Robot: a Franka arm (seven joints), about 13 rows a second.
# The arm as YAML. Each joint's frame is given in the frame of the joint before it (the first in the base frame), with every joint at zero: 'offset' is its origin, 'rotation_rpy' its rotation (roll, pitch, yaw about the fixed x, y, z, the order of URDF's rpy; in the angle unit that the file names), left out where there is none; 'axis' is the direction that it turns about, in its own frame. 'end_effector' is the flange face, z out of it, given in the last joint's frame.
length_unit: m
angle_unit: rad
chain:
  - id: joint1
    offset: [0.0, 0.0, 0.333]
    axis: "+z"
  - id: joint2
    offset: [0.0, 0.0, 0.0]
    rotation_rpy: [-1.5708, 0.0, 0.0]
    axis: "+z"
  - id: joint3
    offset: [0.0, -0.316, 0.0]
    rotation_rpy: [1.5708, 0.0, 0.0]
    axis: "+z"
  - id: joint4
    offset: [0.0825, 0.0, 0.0]
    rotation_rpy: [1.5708, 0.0, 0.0]
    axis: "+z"
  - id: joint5
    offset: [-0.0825, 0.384, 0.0]
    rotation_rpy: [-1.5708, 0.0, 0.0]
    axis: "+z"
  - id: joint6
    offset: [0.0, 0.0, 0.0]
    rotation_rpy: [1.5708, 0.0, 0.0]
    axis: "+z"
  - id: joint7
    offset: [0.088, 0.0, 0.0]
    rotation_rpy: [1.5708, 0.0, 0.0]
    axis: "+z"
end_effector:
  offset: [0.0, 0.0, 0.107]
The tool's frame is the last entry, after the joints.
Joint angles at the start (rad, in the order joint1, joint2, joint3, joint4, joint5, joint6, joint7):
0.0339 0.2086 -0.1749 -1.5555 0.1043 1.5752 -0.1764
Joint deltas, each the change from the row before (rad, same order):
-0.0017 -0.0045 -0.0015 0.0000 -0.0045 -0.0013 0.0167
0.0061 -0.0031 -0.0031 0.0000 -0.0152 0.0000 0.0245
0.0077 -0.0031 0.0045 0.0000 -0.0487 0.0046 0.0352
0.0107 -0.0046 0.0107 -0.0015 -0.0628 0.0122 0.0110
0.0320 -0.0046 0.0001 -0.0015 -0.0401 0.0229 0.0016
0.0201 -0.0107 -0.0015 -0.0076 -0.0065 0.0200 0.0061
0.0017 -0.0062 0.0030 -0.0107 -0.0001 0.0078 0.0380
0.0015 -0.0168 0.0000 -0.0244 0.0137 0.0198 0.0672
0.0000 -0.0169 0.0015 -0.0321 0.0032 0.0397 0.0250
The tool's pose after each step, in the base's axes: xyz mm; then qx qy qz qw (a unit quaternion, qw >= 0). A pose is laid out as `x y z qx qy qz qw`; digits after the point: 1 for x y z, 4 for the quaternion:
600.2 -67.7 515.2 -0.9953 -0.0032 0.0852 0.0452
599.6 -67.3 517.0 -0.9957 0.0067 0.0853 0.0363
599.6 -65.5 518.9 -0.9962 0.0159 0.0852 0.0105
600.7 -59.9 521.8 0.9965 -0.0077 -0.0809 0.0213
603.7 -44.9 525.8 0.9966 0.0100 -0.0692 0.0432
603.9 -34.5 530.2 0.9971 0.0169 -0.0574 0.0473
602.7 -32.0 529.5 0.9974 0.0005 -0.0548 0.0478
599.3 -30.2 529.4 0.9975 -0.0328 -0.0470 0.0416
597.2 -29.6 527.3 0.9977 -0.0440 -0.0344 0.0390

